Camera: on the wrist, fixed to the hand. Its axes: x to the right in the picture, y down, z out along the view.
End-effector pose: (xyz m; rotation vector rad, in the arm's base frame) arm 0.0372 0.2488 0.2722 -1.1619 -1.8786 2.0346
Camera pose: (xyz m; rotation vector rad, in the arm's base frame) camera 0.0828 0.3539 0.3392 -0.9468 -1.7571 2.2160
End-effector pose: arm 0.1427 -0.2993 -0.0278 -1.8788 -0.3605 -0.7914
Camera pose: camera 0.0640 -0.3750 0.0476 -1.7891 -0.5459 -0.6709
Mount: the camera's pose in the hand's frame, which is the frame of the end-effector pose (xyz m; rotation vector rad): -0.0003 -0.0646 -0.1159 0.1484 -0.1262 -0.0635
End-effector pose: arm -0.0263 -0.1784 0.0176 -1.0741 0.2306 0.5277
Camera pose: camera 0.0151 -0.3044 0.0135 -0.8977 0.1223 0.5113
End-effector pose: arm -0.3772 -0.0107 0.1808 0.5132 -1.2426 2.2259
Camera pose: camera -0.3450 0.1170 0.1648 0.7506 -1.1108 2.2724
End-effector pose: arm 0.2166 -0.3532 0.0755 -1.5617 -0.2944 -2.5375
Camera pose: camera 0.1019 -0.3186 0.0185 -1.6824 -0.5426 -2.4036
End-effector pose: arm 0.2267 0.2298 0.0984 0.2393 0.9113 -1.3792
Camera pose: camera 0.1202 0.2892 0.0460 0.2348 0.7182 -1.5056
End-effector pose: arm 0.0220 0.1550 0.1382 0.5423 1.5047 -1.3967
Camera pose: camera -0.0721 0.2471 0.1547 0.4912 1.3349 -1.5714
